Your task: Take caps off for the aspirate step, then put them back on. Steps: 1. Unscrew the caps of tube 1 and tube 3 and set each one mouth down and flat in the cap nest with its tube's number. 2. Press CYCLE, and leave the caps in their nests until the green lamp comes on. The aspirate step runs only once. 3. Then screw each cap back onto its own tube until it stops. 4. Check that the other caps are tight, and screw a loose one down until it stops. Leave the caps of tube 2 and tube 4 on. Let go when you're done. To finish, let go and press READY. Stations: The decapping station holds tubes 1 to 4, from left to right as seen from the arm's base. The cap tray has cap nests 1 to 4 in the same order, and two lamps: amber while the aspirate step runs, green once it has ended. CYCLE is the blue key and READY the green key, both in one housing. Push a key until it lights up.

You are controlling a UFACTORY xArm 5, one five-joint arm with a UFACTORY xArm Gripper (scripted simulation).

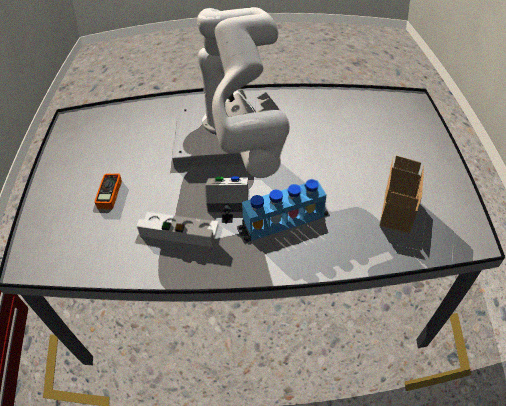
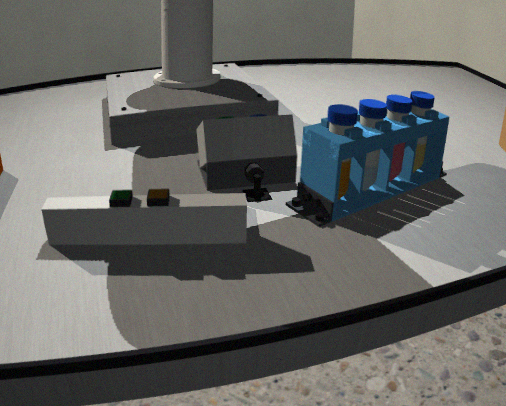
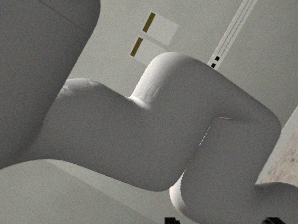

I see a cardboard box (image 1: 399, 212) and a key housing (image 2: 235, 151).
The key housing is seen too in image 1 (image 1: 227, 196). Image 3 does not show the cardboard box: it is out of frame.
